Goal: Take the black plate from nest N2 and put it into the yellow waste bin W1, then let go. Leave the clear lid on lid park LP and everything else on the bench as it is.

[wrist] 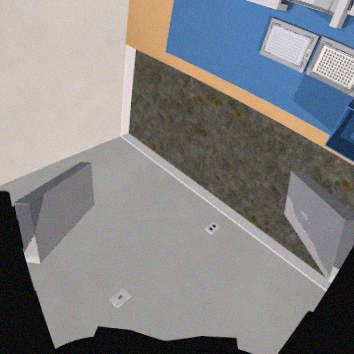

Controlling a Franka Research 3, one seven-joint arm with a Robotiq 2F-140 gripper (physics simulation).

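Observation:
My gripper (188, 188) is wide open, its two grey fingers at the left and right of the wrist view, with no object between them. Behind the fingers are a grey wall and dark floor, away from the bench. The black plate, the yellow waste bin W1 and the clear lid do not show in the wrist view. I cannot tell any nest label or lid park LP.
A blue mat (215, 50) lies on the wooden bench (145, 30) at upper right. It bears a pale plate (289, 45) and a grey-framed plate with dark wells (335, 65). A blue container (346, 134) stands at the right edge. Grey-white equipment (341, 12) is partly visible at the top right.

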